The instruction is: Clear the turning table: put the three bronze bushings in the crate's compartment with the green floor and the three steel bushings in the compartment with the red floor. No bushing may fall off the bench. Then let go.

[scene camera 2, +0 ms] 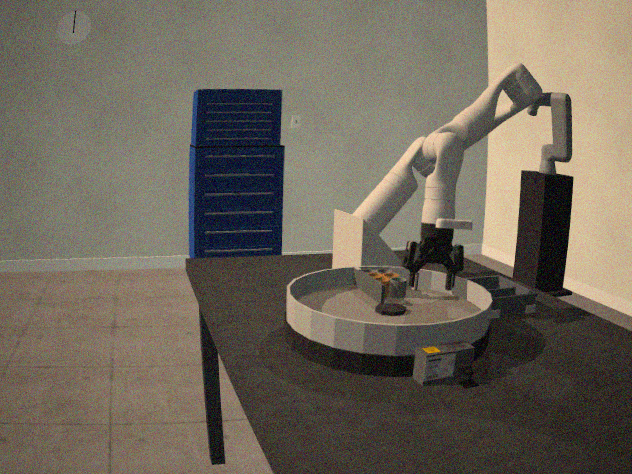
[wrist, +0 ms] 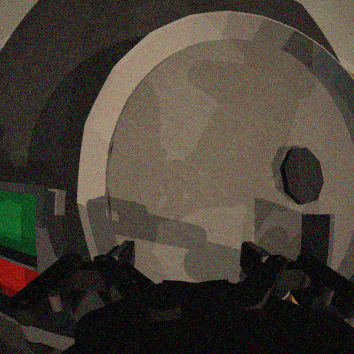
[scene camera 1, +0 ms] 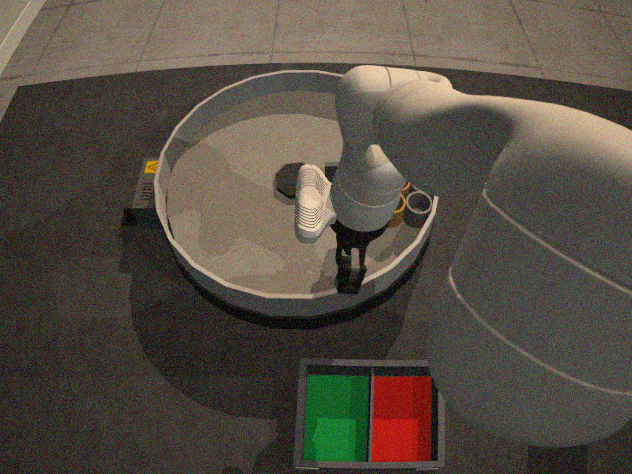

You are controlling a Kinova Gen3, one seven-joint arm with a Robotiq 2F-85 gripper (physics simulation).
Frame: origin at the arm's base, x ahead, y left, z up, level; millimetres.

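Seen in the pictures: gripper, fingertip midpoint: (scene camera 2: 431, 289) (wrist: 188, 254) (scene camera 1: 342, 253); arm's base, origin of the base link: (scene camera 2: 362, 228).
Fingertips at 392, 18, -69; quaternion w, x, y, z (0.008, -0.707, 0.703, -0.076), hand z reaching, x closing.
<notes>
Pixels of each thing's top centre, then the offset from my fingertips to it, as dx, dy, dz. "*": a spot on its surface instead. Level surfaces: height alone.
- bronze bushing, middle of its top: (scene camera 1: 392, 201) -68, -73, +21
- crate, middle of its top: (scene camera 1: 372, 413) (scene camera 2: 496, 286) -42, +217, -20
- green floor, its level: dz -64
- upright plate, surface spot: (wrist: 316, 237) * +4, -128, +10
- dark octagonal hub, middle of its top: (wrist: 305, 174) (scene camera 1: 296, 178) (scene camera 2: 390, 307) +70, -130, -9
- grey box with a yellow label, surface spot: (scene camera 1: 145, 188) * +306, -113, -12
My gripper (scene camera 1: 351, 275) (scene camera 2: 432, 285) (wrist: 188, 254) is open and empty, low over the crate-side part of the turning table (scene camera 1: 245, 193) (scene camera 2: 349, 334) (wrist: 200, 125). The bushings stand grouped at one side of it, apart from the fingertips. In scene camera 1, a steel bushing (scene camera 1: 417, 218) stands by the wall next to a bronze bushing (scene camera 1: 396, 220); the arm hides others. In scene camera 2, bronze rims and a steel bushing (scene camera 2: 398, 289) show beside a thin upright plate. The crate (scene camera 1: 300, 408) has a green floor (scene camera 1: 334, 438) (wrist: 12, 220) and a red floor (scene camera 1: 395, 441) (wrist: 15, 277), both bare.
The upright plate (scene camera 2: 368, 285) (wrist: 316, 237) stands on the turning table near the dark octagonal hub (scene camera 1: 286, 181) (scene camera 2: 391, 309) (wrist: 303, 175). A raised wall rings the table. A grey box with a yellow label (scene camera 1: 145, 188) (scene camera 2: 438, 366) sits outside the wall.
</notes>
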